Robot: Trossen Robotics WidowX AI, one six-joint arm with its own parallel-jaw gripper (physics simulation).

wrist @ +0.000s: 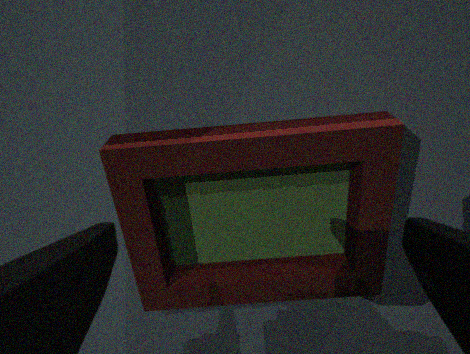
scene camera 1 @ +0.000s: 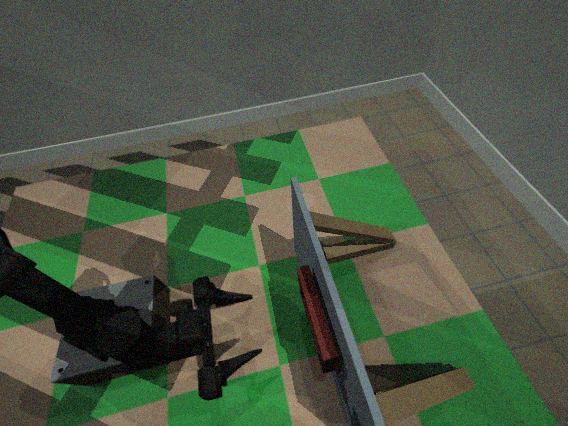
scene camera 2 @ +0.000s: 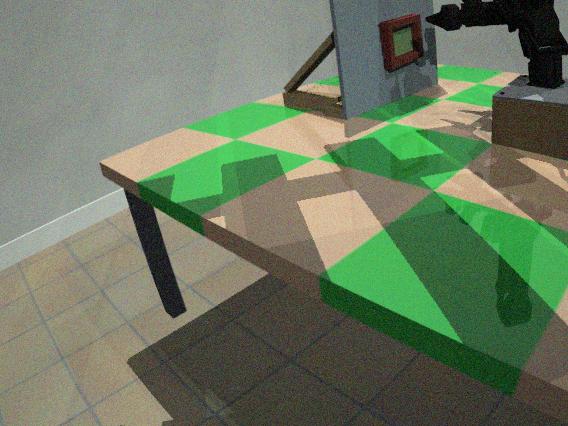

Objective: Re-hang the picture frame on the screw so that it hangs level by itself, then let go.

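Pixels of known places: gripper, fingertip midpoint: (wrist: 259, 233) (scene camera 1: 257, 322) (scene camera 2: 434, 18); arm's base at its link origin: (scene camera 2: 546, 83).
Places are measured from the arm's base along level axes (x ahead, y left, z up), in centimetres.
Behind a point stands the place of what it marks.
Note:
The red picture frame (scene camera 1: 317, 320) {x 43.2, y -4.9, z 12.1 cm} (scene camera 2: 387, 49) {x 42.0, y 5.1, z 4.1 cm} (wrist: 372, 200) {x 43.1, y -10.2, z 7.7 cm} with a green inside is against the front face of the upright grey panel (scene camera 1: 304, 230) (scene camera 2: 361, 60) (wrist: 250, 60). In the wrist view its top edge rises slightly to the right. The screw does not show; whether the frame bears on it cannot be told. My gripper (scene camera 1: 256, 324) {x 32.6, y -4.0, z 12.0 cm} (scene camera 2: 429, 20) {x 32.6, y -4.0, z 12.0 cm} (wrist: 259, 233) {x 32.6, y -4.0, z 12.0 cm} is open and empty in front of the frame. Its fingertips stop short of the panel. In the wrist view one finger stands beyond each side edge of the frame, at the height of its lower half.
Wooden braces (scene camera 1: 355, 228) {x 56.6, y 17.2, z 3.4 cm} (scene camera 1: 430, 392) {x 61.3, y -16.9, z 3.4 cm} (scene camera 2: 312, 62) {x 55.7, y 19.5, z 1.9 cm} stand behind the panel. The arm's base block (scene camera 2: 530, 120) {x -2.1, y 12.4, z -5.0 cm} stands on the green and beige checkered table (scene camera 2: 345, 215) {x 6.8, y 53.8, z -11.2 cm}, in front of the panel. Dark shadows cross the table top.

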